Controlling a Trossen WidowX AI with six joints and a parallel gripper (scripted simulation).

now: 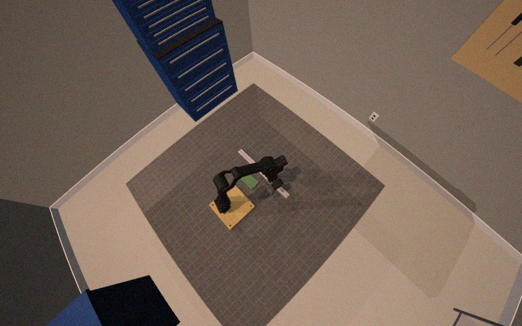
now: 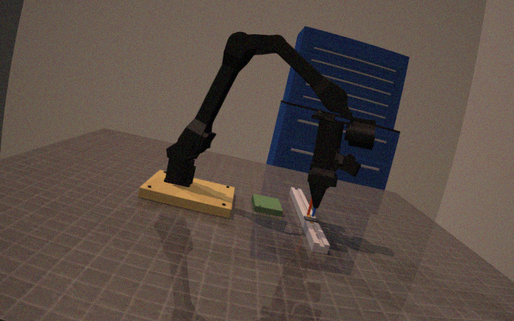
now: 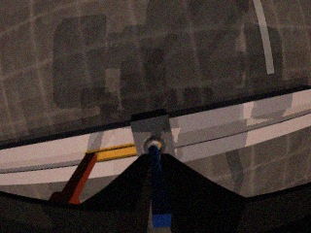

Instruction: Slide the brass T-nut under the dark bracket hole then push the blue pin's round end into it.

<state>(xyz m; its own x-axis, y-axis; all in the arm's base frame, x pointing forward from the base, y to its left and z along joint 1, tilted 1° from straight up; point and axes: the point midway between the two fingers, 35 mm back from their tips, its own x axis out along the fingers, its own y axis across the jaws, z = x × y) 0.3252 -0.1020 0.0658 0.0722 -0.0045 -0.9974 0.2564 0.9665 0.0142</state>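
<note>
Now: gripper tip 20 mm to the right of the brass T-nut. Round my gripper tip: green tray (110 mm behind, 80 mm to the left, 40 mm below); then blue pin (right at my gripper tip).
</note>
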